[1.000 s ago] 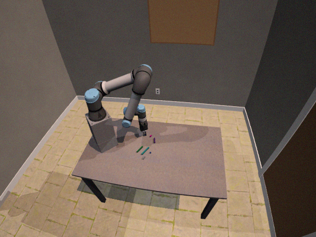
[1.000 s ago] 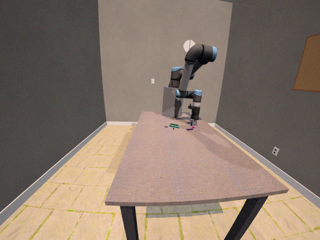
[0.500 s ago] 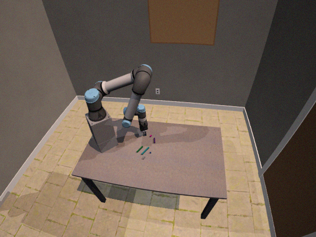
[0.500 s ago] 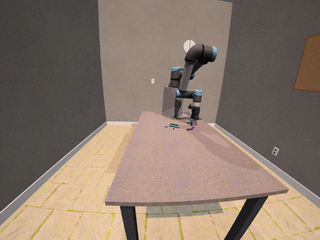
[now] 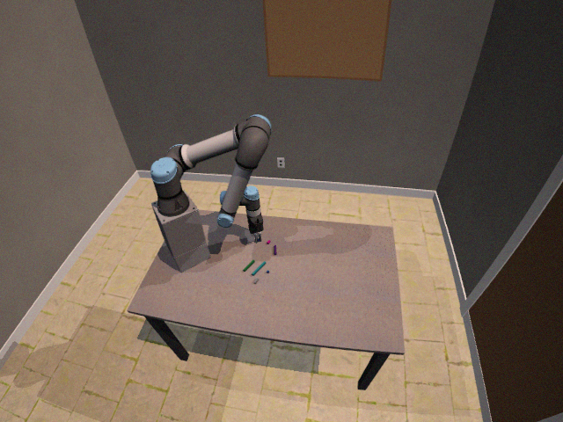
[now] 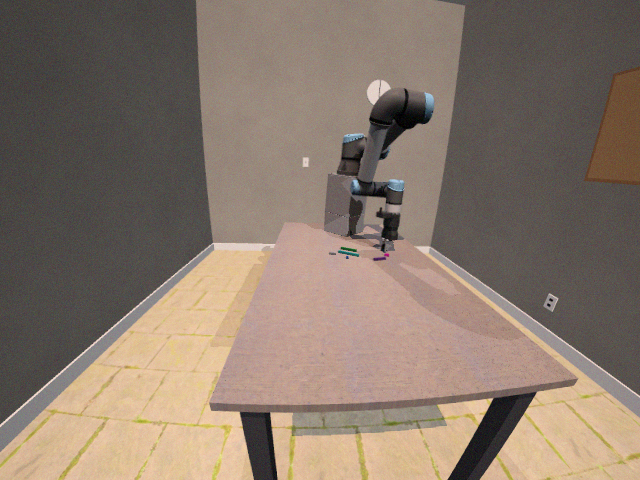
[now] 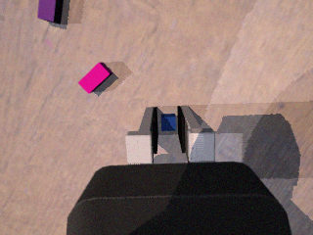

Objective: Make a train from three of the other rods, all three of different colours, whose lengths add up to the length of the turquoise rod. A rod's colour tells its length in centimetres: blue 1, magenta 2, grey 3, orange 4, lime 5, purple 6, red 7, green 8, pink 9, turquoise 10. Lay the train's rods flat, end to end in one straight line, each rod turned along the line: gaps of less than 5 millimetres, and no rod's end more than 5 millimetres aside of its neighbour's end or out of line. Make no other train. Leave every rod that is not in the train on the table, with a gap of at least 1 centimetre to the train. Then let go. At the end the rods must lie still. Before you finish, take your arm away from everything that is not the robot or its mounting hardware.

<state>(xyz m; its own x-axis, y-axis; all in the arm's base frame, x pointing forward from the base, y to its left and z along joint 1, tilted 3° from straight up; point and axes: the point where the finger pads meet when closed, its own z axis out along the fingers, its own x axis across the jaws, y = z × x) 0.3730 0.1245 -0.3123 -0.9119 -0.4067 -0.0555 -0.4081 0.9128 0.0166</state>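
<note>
The grey rod is 2 cm ahead of my hand, 27 cm to the right of it and 1 cm below it. Round my hand: magenta rod (6 cm ahead, 1 cm to the right, 1 cm below); purple rod (10 cm ahead, 6 cm to the right, 1 cm below); green rod (3 cm behind, 18 cm to the right, 1 cm below).
</note>
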